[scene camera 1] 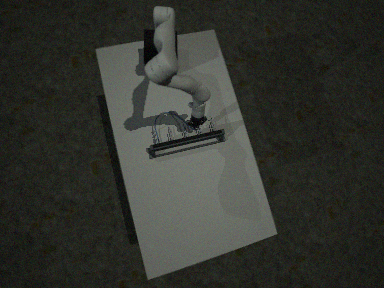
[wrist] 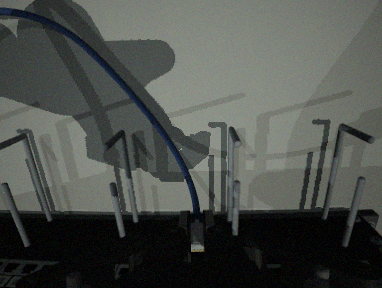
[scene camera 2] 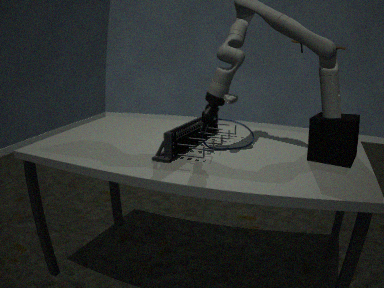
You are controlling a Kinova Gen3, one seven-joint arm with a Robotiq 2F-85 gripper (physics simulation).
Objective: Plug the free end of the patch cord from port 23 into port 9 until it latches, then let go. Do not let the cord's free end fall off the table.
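Frame: origin at the arm's base, x ahead, y left, z up, level; centimetres.
Seen in the pictures: gripper, fingertip midpoint: point(scene camera 1: 195, 128) point(wrist: 197, 223) point(scene camera 2: 203, 131); arm's base, link origin: point(scene camera 2: 331, 116).
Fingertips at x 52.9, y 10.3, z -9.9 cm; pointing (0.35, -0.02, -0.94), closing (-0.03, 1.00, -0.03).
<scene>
Pixels of each thing's top centre, then the offset from my fingertips to it. Level surfaces: height alone.
- black patch panel, top centre: point(wrist: 100, 282) point(scene camera 2: 202, 121) point(scene camera 1: 187, 134) dx +3.4, dy -6.9, dz +2.5 cm
- patch cord's free plug, top centre: point(wrist: 196, 240) dx -0.1, dy +0.0, dz +1.8 cm
- white table, surface height: dz -7.6 cm
The black patch panel point(scene camera 1: 215, 135) point(scene camera 2: 168, 145) point(wrist: 155, 235) stands on the table. My gripper point(scene camera 1: 196, 125) point(scene camera 2: 208, 127) point(wrist: 197, 223) is shut on the patch cord's free plug point(wrist: 197, 241), close to the panel. The plug's clear end with gold contacts shows below the fingertips in the wrist view. The blue cord point(scene camera 2: 253, 138) point(wrist: 127, 88) arcs up and left from the plug, and its other end runs to the left part of the panel in scene camera 1. Port 9 cannot be made out, and the numbers are too dark to read.
Pale cable-guide rods, upright in the wrist view, flank the plug, one to the left point(wrist: 129, 180) and one to the right point(wrist: 230, 175). The black robot base point(scene camera 1: 149, 47) point(scene camera 2: 333, 140) stands on the white table point(scene camera 1: 200, 200) point(scene camera 2: 90, 145). The arm's shadow falls across the tabletop.
</scene>
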